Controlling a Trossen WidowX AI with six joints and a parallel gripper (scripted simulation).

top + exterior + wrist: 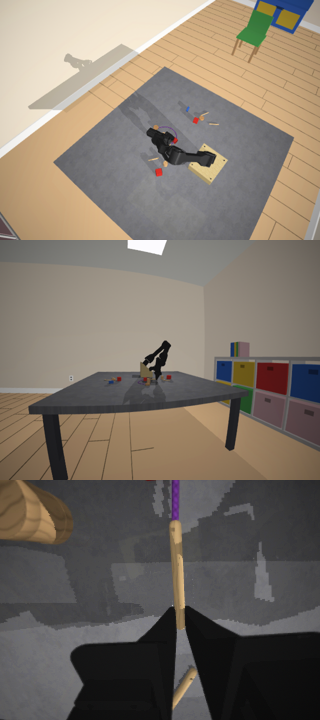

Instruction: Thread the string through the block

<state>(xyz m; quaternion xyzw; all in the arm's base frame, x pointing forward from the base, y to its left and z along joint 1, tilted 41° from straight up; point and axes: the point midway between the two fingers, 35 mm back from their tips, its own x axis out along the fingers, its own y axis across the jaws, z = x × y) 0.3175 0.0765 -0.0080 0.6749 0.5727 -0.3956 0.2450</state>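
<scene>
Now: gripper tip 9 cm to the right of the loose stick and 2 cm short of it. From my gripper tip the other things lie so: wooden cylinder 10 cm to the right, 7 cm ahead, 1 cm above; then stick on the string 4 cm to the right, 1 cm behind, 1 cm above; then red wooden block 11 cm to the right, 3 cm behind, 1 cm above.
</scene>
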